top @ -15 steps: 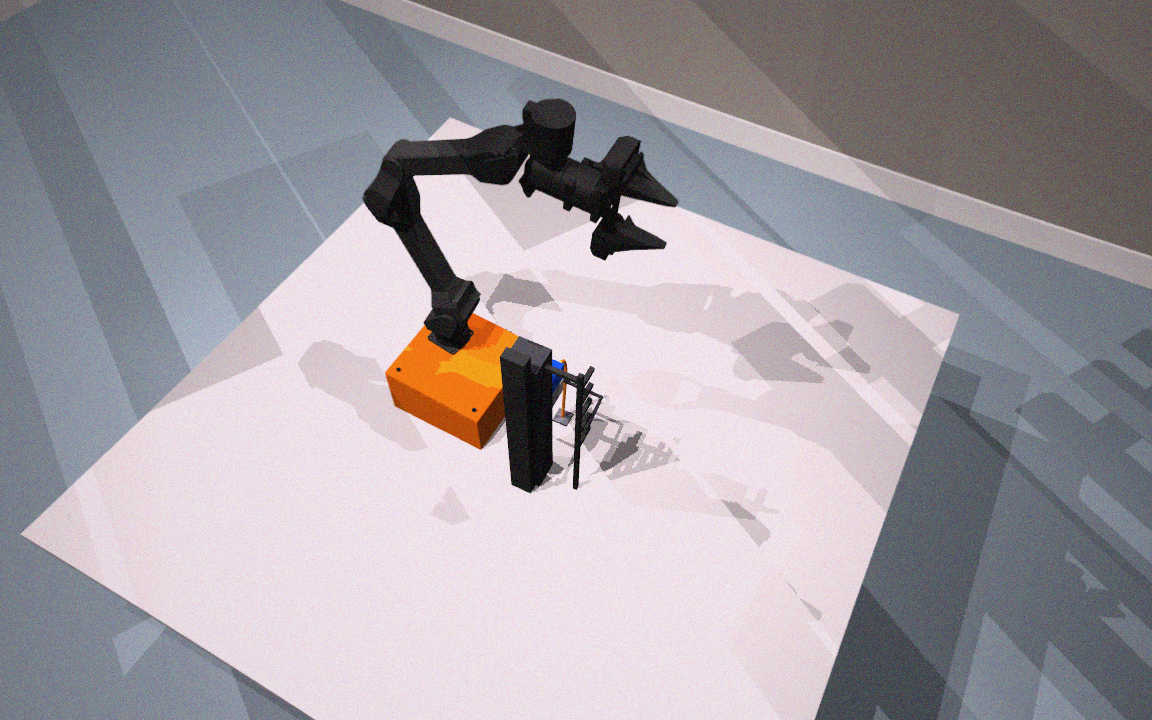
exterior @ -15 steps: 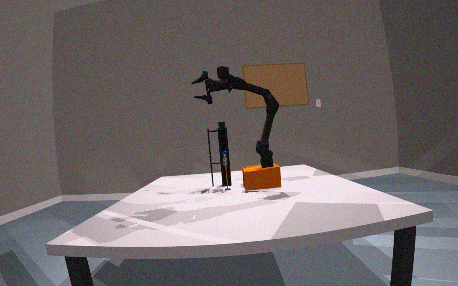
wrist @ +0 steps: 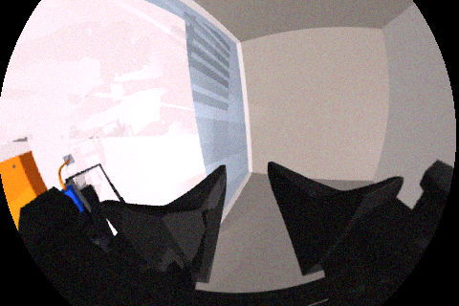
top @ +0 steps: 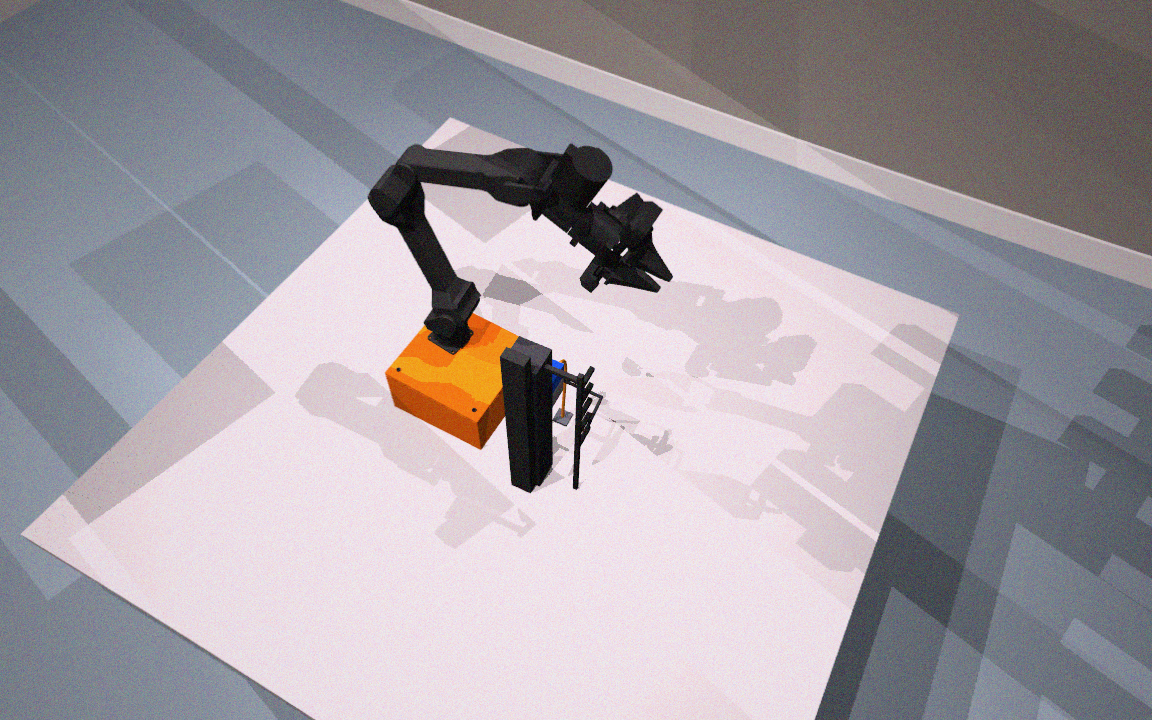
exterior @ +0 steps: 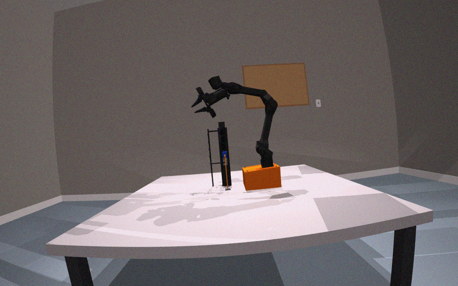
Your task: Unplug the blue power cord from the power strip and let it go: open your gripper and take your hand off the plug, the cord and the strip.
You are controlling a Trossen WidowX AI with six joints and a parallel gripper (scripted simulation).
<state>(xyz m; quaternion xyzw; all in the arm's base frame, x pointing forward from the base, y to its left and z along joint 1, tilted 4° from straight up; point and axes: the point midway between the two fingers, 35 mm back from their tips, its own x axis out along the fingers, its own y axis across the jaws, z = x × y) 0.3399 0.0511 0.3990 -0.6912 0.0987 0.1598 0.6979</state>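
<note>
The blue plug is 26 cm below my gripper tip, 14 cm behind it and 9 cm to the right of it.
</note>
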